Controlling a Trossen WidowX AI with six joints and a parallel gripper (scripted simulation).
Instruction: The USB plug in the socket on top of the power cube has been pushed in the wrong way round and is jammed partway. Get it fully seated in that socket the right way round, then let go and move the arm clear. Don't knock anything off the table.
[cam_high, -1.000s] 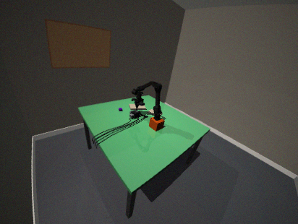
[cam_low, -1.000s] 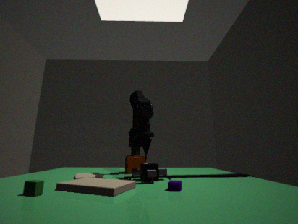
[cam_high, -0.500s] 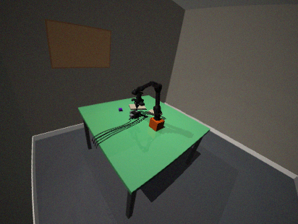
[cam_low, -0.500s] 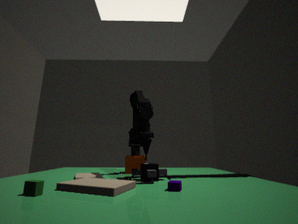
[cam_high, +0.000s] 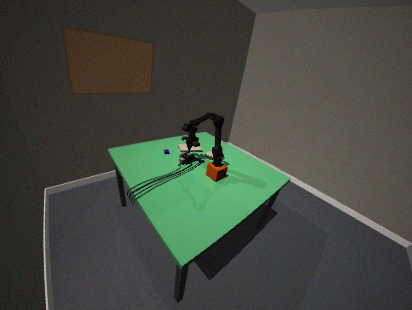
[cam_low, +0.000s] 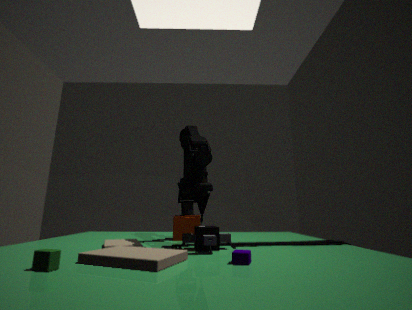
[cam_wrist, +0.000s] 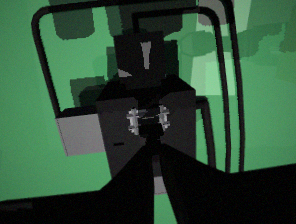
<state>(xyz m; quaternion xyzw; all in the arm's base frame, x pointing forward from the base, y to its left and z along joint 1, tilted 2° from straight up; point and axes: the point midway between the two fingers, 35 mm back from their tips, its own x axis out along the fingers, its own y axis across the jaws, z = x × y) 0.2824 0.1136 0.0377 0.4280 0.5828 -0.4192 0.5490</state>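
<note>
My gripper tip is now 20 mm above the dark USB plug. Also, from my gripper tip: flat beige slab (230 mm ahead, 140 mm to the right, 110 mm below); then USB socket (50 mm below); then purple block (210 mm ahead, 140 mm to the left, 100 mm below).
</note>
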